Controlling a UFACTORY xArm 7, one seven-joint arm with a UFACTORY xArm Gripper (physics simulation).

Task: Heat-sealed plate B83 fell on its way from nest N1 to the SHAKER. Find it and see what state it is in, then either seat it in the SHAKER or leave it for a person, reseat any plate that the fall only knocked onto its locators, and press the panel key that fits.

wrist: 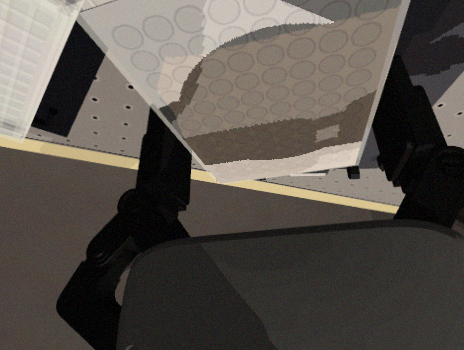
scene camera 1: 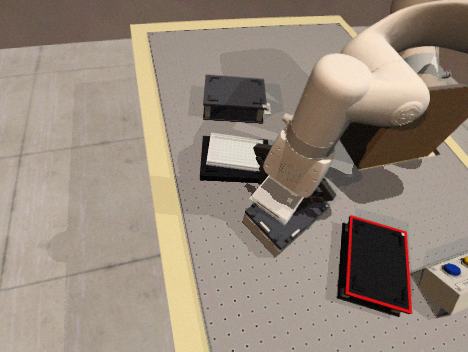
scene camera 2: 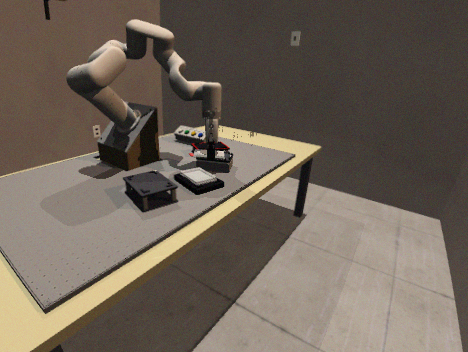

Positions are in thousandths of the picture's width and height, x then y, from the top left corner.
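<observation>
Through scene camera 1 I can see my gripper (scene camera 1: 601,547), and the same view gives me a shaker (scene camera 1: 529,629) as well as a quarantine nest (scene camera 1: 798,723). In the wrist view, my gripper (wrist: 581,293) is visible too.
</observation>
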